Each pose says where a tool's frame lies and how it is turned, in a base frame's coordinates. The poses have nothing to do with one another.
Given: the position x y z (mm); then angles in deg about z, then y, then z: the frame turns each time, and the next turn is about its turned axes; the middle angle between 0 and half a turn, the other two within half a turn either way.
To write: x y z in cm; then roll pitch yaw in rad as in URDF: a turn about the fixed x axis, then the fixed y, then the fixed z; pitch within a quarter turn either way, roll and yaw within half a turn. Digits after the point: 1 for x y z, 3 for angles.
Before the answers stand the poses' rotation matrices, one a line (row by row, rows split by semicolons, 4 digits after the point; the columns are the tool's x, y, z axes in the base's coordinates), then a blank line. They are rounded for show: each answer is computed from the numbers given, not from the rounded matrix.
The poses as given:
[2 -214 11 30.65 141.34 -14.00]
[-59 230 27 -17.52 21.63 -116.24]
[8 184 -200 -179.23 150.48 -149.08]
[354 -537 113 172.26 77.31 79.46]
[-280 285 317 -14.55 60.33 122.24]
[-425 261 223 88.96 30.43 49.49]
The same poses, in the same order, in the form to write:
-0.5285 -0.6572 0.5374; -0.5944 0.7384 0.3185; -0.6061 -0.1511 -0.7809
-0.6619 0.6620 0.3515; -0.7316 -0.6726 -0.1110; 0.1630 -0.3306 0.9296
-0.7534 0.4356 -0.4927; 0.5038 0.8638 -0.0066; 0.4227 -0.2532 -0.8702
-0.1722 0.1894 -0.9667; -0.9688 -0.2103 0.1314; -0.1785 0.9591 0.2197
-0.0431 -0.5393 0.8410; 0.8850 -0.4112 -0.2183; 0.4635 0.7349 0.4950
-0.7500 -0.6614 0.0092; 0.5738 -0.6437 0.5064; -0.3290 0.3851 0.8622

[0.2 -21.4 1.1 -2.950 0.651 -2.298]
[-5.9 23.0 2.7 -0.342 -0.164 -2.306]
[0.8 18.4 -20.0 -2.858 -0.436 2.552]
[35.4 -53.7 11.3 1.346 0.179 -1.747]
[-28.0 28.5 31.7 0.978 -0.482 1.619]
[-42.5 26.1 22.3 0.420 0.335 2.489]

